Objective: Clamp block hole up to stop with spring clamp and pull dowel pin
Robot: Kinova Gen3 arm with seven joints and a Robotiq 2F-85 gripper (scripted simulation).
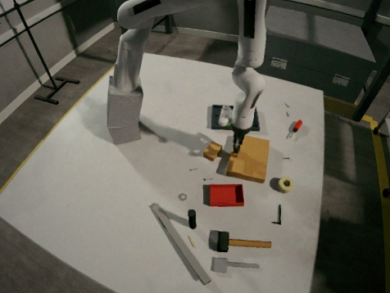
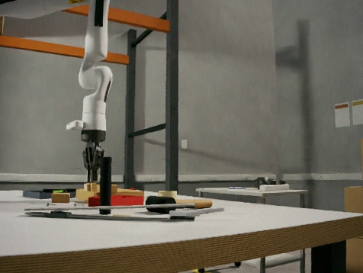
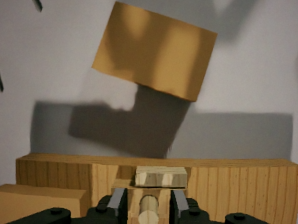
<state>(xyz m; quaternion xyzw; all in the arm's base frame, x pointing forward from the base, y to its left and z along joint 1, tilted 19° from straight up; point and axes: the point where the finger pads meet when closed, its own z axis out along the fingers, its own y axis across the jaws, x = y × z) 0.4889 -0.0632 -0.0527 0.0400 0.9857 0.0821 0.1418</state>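
Right now my hand is 20 mm above the dowel pin. Also, from my hand: pale wooden block 30 mm below; wooden bench board 50 mm below, 50 mm ahead; tan wooden block 90 mm behind, 60 mm below, 10 mm to the left.
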